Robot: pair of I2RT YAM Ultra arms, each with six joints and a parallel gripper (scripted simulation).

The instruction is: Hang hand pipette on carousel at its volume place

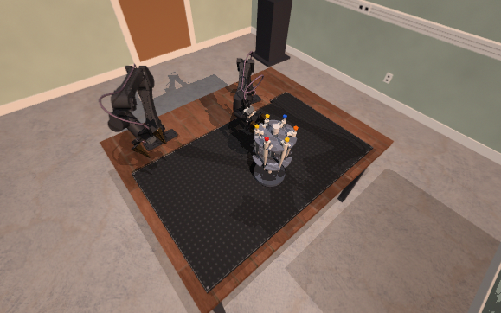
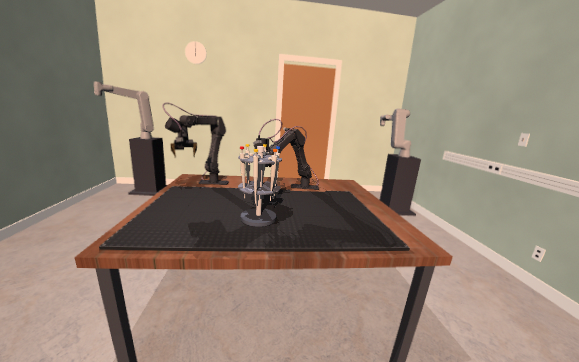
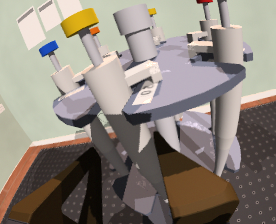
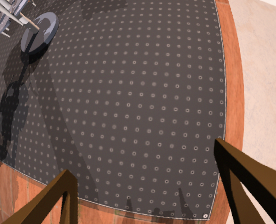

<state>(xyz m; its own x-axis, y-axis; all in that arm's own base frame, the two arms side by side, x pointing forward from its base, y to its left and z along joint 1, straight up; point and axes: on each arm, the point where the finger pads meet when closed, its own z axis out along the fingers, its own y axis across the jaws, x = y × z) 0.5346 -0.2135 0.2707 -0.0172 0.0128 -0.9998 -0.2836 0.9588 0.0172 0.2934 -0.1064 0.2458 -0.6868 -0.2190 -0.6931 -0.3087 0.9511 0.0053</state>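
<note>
My left hand is 10 mm short of the pipette, 20 mm to the left of it and 20 mm above it.
</note>
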